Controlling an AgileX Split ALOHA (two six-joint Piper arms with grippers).
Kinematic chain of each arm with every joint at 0, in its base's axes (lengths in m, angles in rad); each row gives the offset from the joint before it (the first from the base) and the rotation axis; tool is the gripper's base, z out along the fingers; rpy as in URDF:
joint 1: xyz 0 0 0.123 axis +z
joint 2: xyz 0 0 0 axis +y
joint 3: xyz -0.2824 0 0.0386 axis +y
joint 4: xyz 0.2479 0 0.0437 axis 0.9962 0 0.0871
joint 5: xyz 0 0 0 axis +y
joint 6: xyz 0.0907 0 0.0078 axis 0.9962 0 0.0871
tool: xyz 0 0 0 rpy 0 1.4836 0
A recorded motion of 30 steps. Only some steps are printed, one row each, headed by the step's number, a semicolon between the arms.
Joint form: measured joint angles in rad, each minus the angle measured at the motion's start. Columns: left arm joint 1, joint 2, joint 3, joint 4, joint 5, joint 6; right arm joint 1, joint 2, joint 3, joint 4, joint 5, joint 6.
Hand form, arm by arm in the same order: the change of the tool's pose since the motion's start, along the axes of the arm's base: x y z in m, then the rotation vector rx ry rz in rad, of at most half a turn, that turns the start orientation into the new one. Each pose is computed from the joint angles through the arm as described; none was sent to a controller.
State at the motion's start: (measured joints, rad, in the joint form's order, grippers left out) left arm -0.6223 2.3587 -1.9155 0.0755 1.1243 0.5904; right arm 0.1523 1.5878 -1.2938 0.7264 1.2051 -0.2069
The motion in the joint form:
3: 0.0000 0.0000 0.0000 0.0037 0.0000 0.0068; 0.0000 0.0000 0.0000 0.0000 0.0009 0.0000
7: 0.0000 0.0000 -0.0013 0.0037 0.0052 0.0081; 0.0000 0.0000 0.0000 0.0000 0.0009 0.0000
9: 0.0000 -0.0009 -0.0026 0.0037 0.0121 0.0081; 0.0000 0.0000 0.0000 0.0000 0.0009 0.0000
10: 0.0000 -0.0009 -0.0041 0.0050 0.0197 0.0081; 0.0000 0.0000 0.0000 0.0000 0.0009 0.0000
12: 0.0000 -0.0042 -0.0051 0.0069 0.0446 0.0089; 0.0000 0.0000 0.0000 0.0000 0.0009 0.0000
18: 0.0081 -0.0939 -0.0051 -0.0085 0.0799 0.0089; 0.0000 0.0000 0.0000 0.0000 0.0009 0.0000
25: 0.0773 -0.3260 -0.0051 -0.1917 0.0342 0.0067; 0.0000 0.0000 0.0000 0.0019 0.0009 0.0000
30: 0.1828 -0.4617 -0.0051 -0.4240 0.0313 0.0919; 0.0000 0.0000 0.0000 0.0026 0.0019 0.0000
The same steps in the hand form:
3: 0.0002 0.0002 0.0000 0.0036 -0.0020 -0.0080; -0.0001 0.0000 0.0000 0.0000 0.0007 0.0006
7: 0.0000 0.0004 0.0003 0.0061 0.0011 -0.0090; -0.0001 0.0000 0.0000 0.0000 0.0007 0.0006
9: -0.0004 0.0007 0.0010 0.0090 0.0048 -0.0085; -0.0001 0.0000 0.0000 0.0000 0.0007 0.0006
10: -0.0007 0.0011 0.0013 0.0137 0.0089 -0.0083; -0.0001 0.0000 0.0000 0.0000 0.0007 0.0006
12: -0.0023 0.0025 0.0030 0.0276 0.0242 -0.0079; -0.0001 0.0000 0.0000 0.0000 0.0007 0.0006
18: -0.0063 0.0085 0.0450 -0.0153 -0.0121 0.0072; -0.0001 0.0000 0.0000 0.0000 0.0007 0.0006
25: -0.0159 0.0343 0.1530 -0.3197 -0.1438 0.1057; -0.0001 0.0001 0.0001 0.0019 0.0010 0.0002
30: -0.0253 0.0698 0.2163 -0.5655 -0.1797 0.1373; -0.0002 0.0002 0.0001 0.0026 0.0018 0.0007

